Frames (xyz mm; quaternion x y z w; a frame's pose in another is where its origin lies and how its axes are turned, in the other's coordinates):
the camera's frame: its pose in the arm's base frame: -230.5 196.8 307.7 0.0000 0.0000 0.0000 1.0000
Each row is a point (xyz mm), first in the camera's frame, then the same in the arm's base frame.
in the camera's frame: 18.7 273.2 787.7
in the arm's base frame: -211.8 470.0 1095.4
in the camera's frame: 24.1 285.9 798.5
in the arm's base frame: -206.4 482.7 1106.2
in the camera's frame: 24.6 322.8 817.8
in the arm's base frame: -205.9 519.6 1125.5
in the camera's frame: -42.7 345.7 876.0
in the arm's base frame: -273.2 542.5 1183.7
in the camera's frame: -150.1 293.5 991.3
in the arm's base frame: -380.6 490.3 1299.0
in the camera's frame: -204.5 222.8 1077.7
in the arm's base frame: -435.0 419.6 1385.4
